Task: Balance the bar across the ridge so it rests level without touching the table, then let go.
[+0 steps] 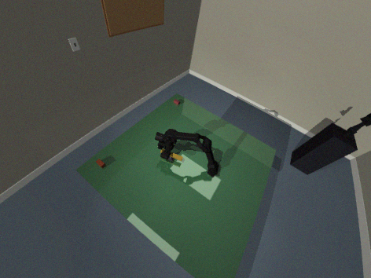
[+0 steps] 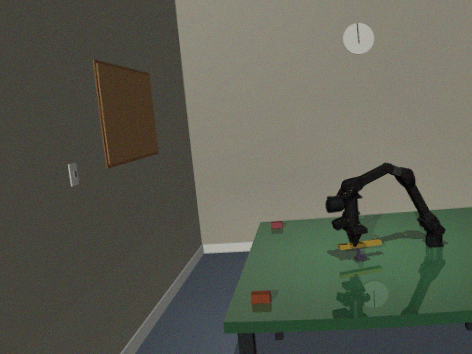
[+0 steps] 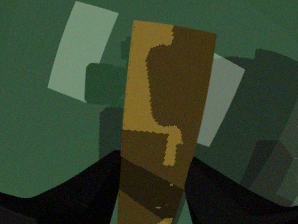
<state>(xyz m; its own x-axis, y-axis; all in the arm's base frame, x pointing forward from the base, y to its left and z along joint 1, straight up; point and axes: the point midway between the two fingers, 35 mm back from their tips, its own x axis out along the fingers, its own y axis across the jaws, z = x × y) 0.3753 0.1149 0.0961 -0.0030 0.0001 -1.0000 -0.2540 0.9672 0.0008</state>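
Right now the yellow bar is 3 cm behind my gripper tip and 1 cm to the right of it.
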